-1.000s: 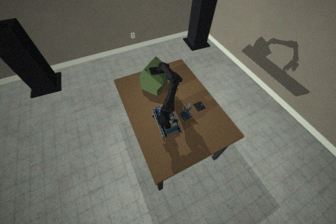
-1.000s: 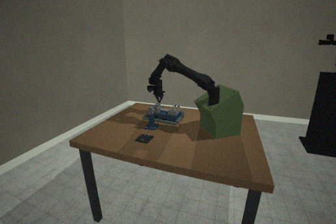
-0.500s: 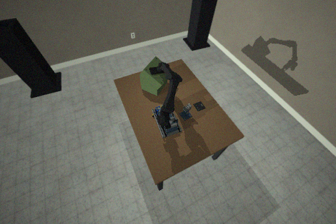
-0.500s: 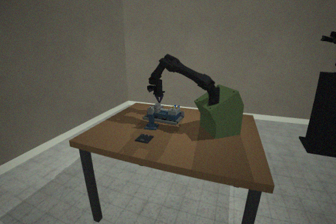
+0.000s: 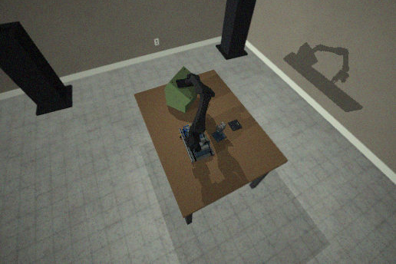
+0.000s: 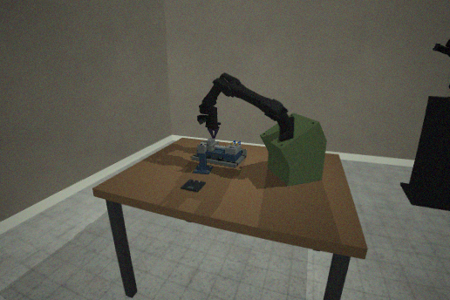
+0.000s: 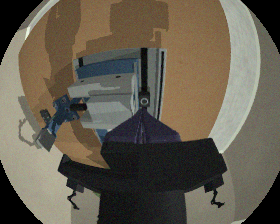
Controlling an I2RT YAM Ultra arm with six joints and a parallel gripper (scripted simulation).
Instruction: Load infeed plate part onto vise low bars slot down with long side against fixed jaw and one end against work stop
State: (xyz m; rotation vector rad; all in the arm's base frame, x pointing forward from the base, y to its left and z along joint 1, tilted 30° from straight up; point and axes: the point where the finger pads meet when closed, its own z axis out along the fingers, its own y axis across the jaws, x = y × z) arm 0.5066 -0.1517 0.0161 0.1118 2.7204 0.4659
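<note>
The part is 40 mm to the left of my hand and 20 mm below it. From my hand the other things lie so: vise (70 mm below, 70 mm behind, 60 mm to the left); infeed plate (440 mm to the left, 110 mm below, 110 mm behind).
</note>
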